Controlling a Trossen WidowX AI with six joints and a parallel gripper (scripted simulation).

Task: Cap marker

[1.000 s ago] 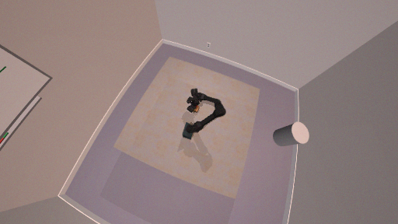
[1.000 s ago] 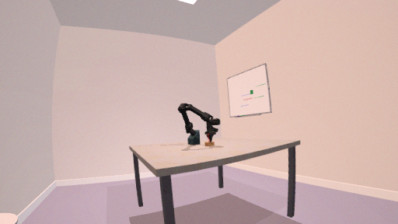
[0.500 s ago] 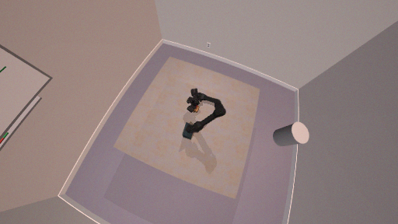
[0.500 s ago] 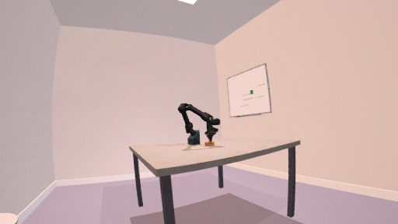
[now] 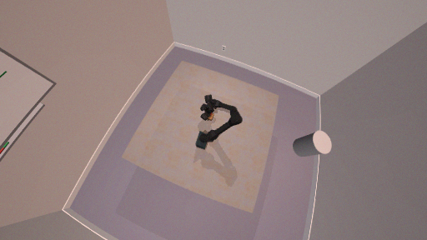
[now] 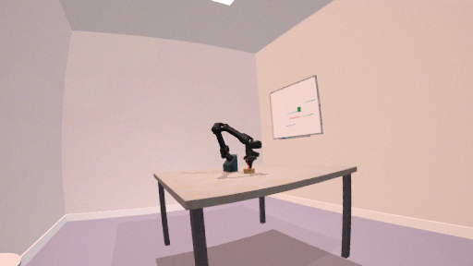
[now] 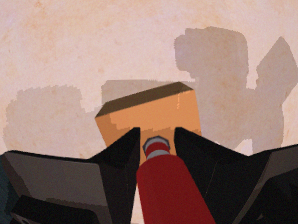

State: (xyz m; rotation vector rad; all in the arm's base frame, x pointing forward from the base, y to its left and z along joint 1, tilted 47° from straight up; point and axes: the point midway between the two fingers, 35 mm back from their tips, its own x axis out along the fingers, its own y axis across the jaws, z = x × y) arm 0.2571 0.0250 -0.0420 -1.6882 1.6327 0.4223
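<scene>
The holder block lies 20 mm below my gripper tip and 10 mm to the right of it. Round my gripper tip: red cap (50 mm above, 10 mm to the right).
</scene>
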